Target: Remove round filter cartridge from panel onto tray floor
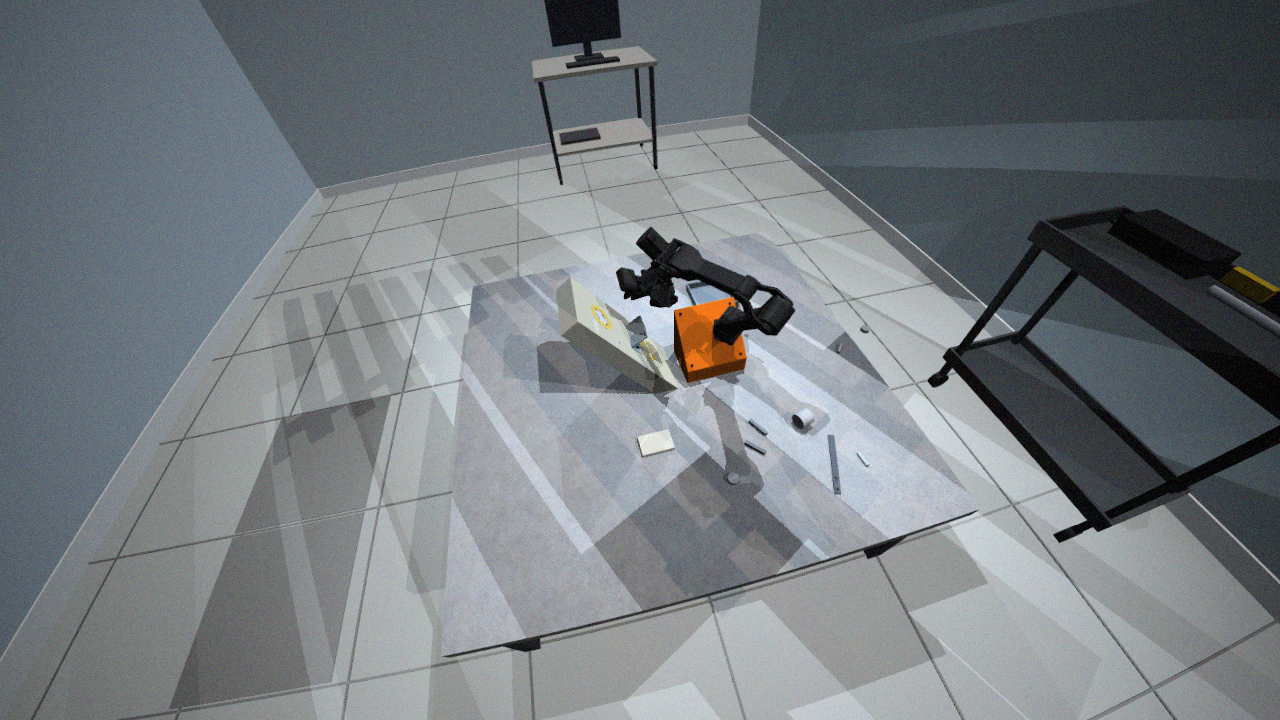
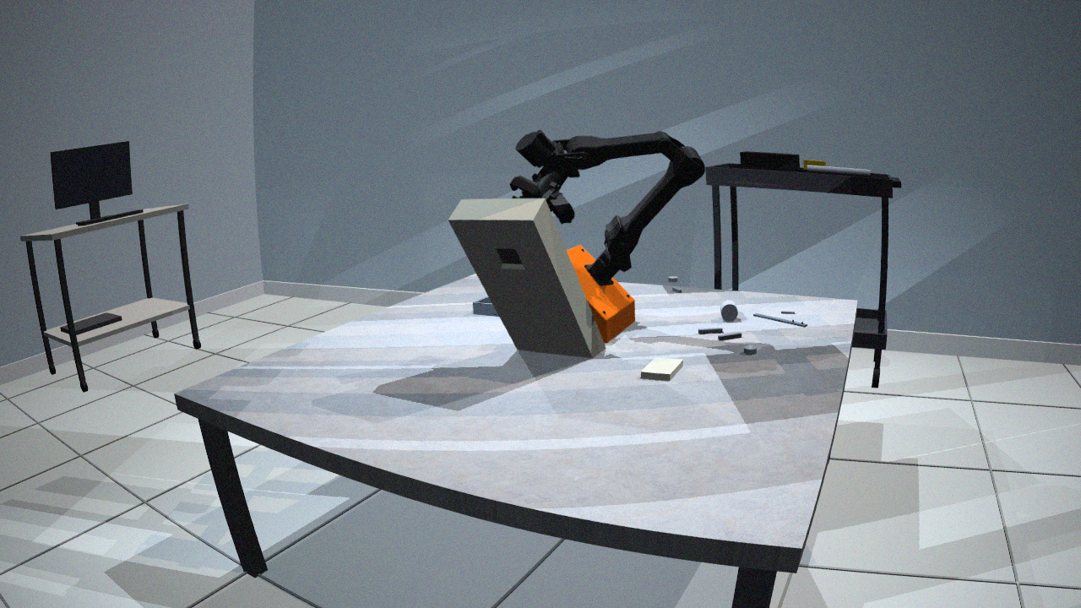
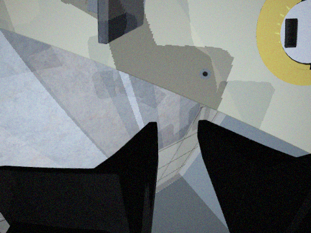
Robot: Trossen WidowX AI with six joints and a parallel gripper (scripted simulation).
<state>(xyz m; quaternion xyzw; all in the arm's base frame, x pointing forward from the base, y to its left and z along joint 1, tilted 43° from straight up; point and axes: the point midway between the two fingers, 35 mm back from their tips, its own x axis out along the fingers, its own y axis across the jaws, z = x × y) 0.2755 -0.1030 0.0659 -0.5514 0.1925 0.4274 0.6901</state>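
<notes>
Right now the grey round filter cartridge is 9 cm ahead of my gripper tip, 8 cm to the left of it and 1 cm above it. The rest, counted from my gripper tip: beige service panel: 8 cm to the left, 7 cm below, 4 cm ahead; beige block: 33 cm to the left, 24 cm below, 3 cm behind; low grey tray: 31 cm behind, 25 cm to the right, 24 cm below.
</notes>
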